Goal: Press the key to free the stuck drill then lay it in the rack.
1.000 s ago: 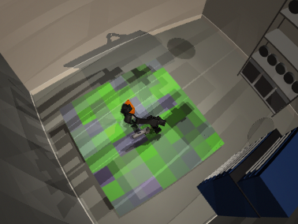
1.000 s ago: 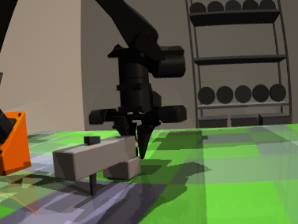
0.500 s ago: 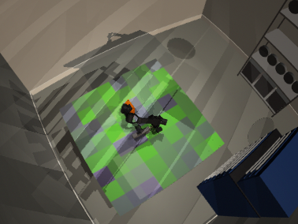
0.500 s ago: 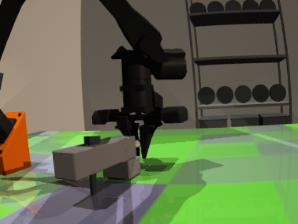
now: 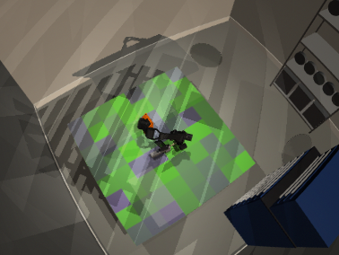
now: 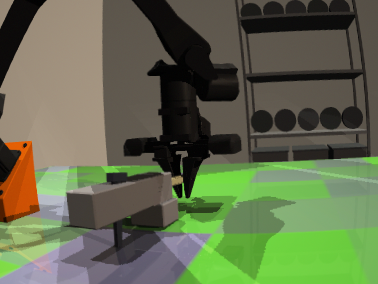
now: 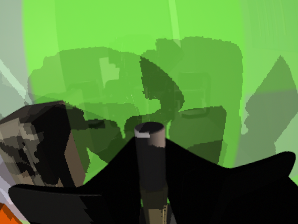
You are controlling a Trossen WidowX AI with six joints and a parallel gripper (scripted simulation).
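Right now the drill is 4 cm to the right of my gripper tip and 4 cm above it. The rest, counted from my gripper tip: rack 8 cm behind, 1 cm above; block 17 cm to the right, 3 cm above; key 20 cm to the right, 4 cm above.
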